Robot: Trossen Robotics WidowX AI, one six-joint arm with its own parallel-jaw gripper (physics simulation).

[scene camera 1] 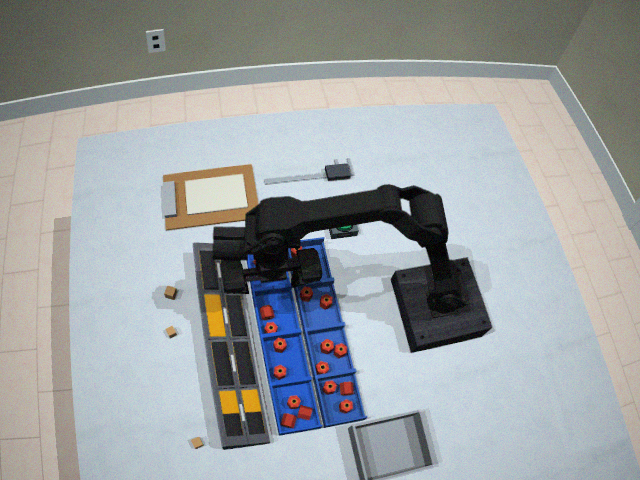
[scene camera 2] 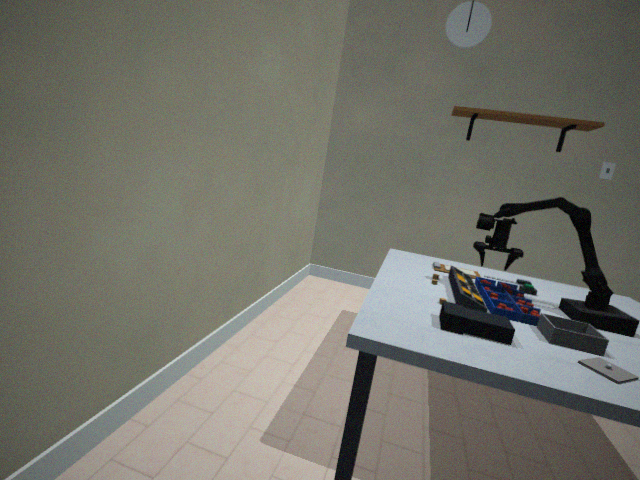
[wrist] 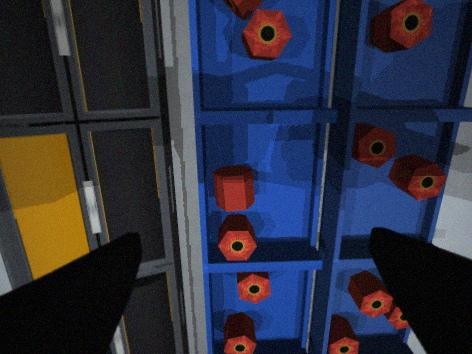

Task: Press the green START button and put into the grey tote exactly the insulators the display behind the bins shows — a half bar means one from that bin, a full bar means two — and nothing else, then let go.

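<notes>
My gripper (scene camera 1: 272, 271) (scene camera 2: 494, 267) (wrist: 256, 241) is open and empty, high above the far end of the blue bins (scene camera 1: 281, 302) (wrist: 285, 212). In the wrist view a red insulator lying on its side (wrist: 234, 189) and an upright one (wrist: 237, 245) show between the fingers, well below. The display (scene camera 1: 245, 442) (wrist: 77, 120) has one full yellow bar (scene camera 1: 214, 315) (wrist: 42, 190) in its left column, second cell, and half bars (scene camera 1: 229, 401) (scene camera 1: 251, 400) in both nearest cells; the other visible cells are dark. The grey tote (scene camera 1: 390, 449) (scene camera 2: 571, 339) shows no insulators. The green START button (scene camera 1: 344, 227) (scene camera 2: 528, 285) is partly behind the arm.
A clipboard (scene camera 1: 216, 193) and a caliper (scene camera 1: 338, 171) lie beyond the bins. Small wooden cubes (scene camera 1: 170, 292) (scene camera 1: 171, 331) (scene camera 1: 196, 442) lie behind the display. A long black box (scene camera 2: 475, 322) and a flat grey plate (scene camera 2: 602, 368) are near the table's edge.
</notes>
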